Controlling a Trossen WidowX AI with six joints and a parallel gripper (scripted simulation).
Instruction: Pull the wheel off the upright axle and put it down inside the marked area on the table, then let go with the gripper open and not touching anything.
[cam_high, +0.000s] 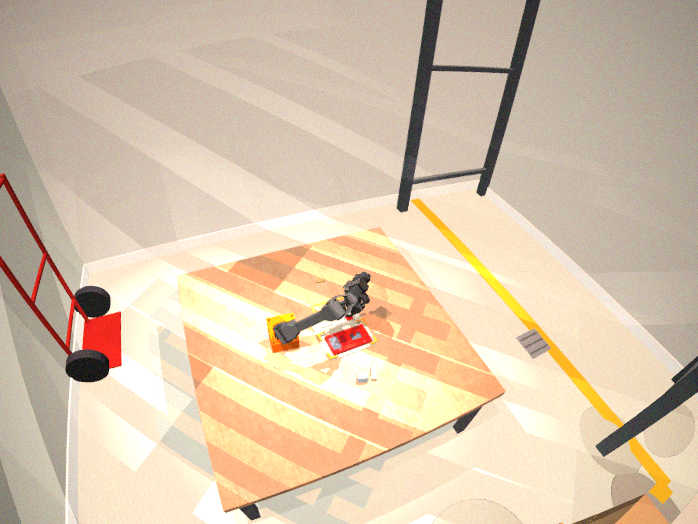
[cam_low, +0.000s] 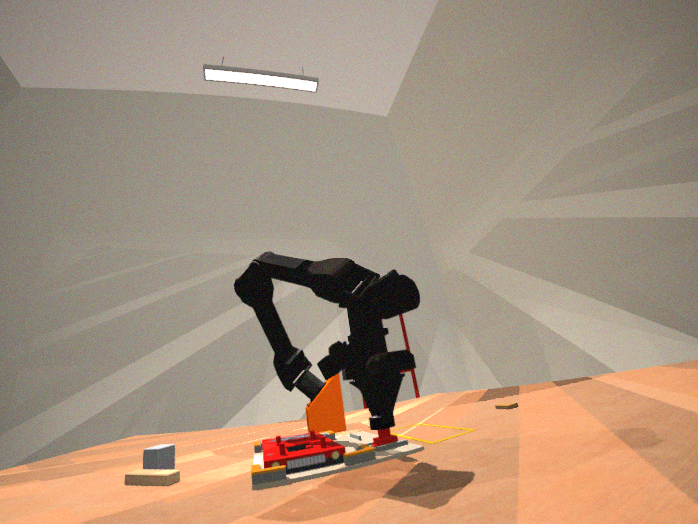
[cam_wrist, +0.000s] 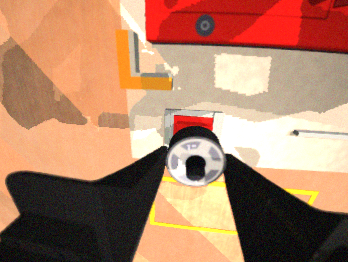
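My gripper tip is now right at the wheel. Also, from my gripper tip: wooden chip: 80 mm behind, 290 mm to the left, 40 mm below; then upright axle: 10 mm below.
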